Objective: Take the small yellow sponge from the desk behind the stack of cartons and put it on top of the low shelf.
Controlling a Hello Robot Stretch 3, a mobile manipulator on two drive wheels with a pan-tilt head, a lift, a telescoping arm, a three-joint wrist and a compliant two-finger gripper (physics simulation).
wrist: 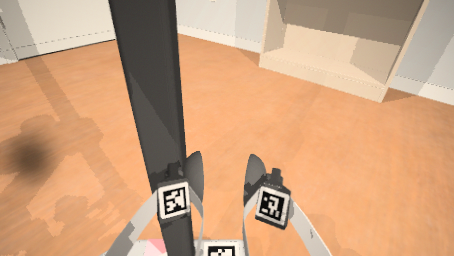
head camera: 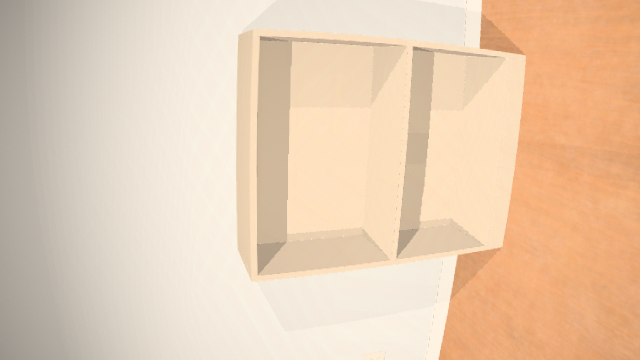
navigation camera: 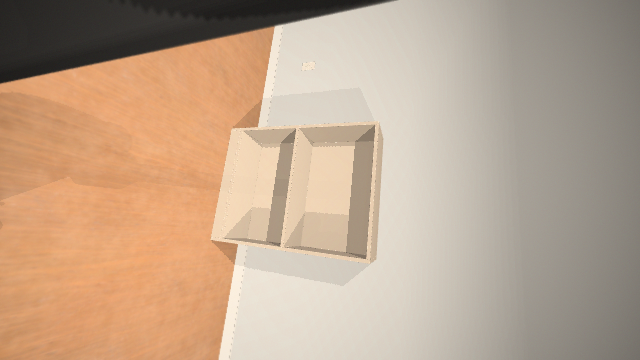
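Places are measured from the robot's base along level axes (x ahead, y left, z up), in metres.
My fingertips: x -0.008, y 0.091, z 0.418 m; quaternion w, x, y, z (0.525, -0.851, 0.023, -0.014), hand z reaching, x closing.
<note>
Behind a point stands the place of what it marks.
A low, pale wooden shelf (head camera: 380, 152) {x 0.691, y 1.381, z 0.548 m} with two empty compartments stands against the white wall; the head and navigation views are rotated sideways. It also shows in the navigation view (navigation camera: 301, 189) {x 0.705, y 1.377, z 0.548 m} and at the upper right of the wrist view (wrist: 338, 46). My gripper (wrist: 224, 170) {x -0.008, y 0.091, z 0.418 m} is open and empty above the wooden floor, well short of the shelf. The yellow sponge, the desk and the cartons are in no view.
The robot's dark mast (wrist: 152, 88) crosses the wrist view to the left of the fingers. White walls with a baseboard (wrist: 211, 35) bound the room behind the shelf. A small wall outlet (navigation camera: 308, 66) {x -0.051, y 2.168, z 0.402 m} sits beside the shelf. Orange wooden floor (wrist: 317, 148) lies between me and the shelf.
</note>
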